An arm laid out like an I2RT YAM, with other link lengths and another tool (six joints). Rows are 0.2 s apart.
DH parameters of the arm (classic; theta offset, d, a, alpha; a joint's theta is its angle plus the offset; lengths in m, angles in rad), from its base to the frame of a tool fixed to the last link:
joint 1: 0 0.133 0.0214 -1.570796
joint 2: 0 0 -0.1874 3.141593
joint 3: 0.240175 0 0.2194 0
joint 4: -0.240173 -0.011 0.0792 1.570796
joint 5: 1.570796 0.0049 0 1.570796
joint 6: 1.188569 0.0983 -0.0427 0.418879
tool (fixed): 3.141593 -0.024 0 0
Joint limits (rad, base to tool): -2.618..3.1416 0..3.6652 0..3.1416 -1.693..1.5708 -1.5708..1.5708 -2.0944..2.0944
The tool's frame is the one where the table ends.
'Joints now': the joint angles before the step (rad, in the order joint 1, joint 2, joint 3, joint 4, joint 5, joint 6). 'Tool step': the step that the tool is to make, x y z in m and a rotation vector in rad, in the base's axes. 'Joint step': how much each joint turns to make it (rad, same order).
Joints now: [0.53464 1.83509 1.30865 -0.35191 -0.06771 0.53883]
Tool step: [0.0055 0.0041 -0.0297 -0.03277 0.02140 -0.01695]
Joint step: [0.00794 0.09528 0.00048 0.06009 0.02895 0.00872]
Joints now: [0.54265 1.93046 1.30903 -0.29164 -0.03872 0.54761]
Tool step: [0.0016 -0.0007 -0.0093 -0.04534 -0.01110 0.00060]
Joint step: [0.00016 0.02708 0.00007 0.01252 0.03519 -0.02734]
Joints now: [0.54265 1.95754 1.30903 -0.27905 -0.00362 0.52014]
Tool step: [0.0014 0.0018 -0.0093 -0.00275 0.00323 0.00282]
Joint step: [0.00181 0.03187 -0.00033 0.02801 -0.00005 -0.00122]
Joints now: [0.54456 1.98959 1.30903 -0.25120 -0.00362 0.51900]
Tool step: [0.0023 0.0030 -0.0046 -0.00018 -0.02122 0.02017]
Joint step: [0.00038 0.02456 -0.00013 0.04263 -0.00306 -0.02251]
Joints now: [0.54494 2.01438 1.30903 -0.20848 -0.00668 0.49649]
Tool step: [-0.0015 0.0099 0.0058 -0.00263 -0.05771 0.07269]
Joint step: [0.01257 0.00011 0.00002 0.04702 -0.01260 -0.06716]
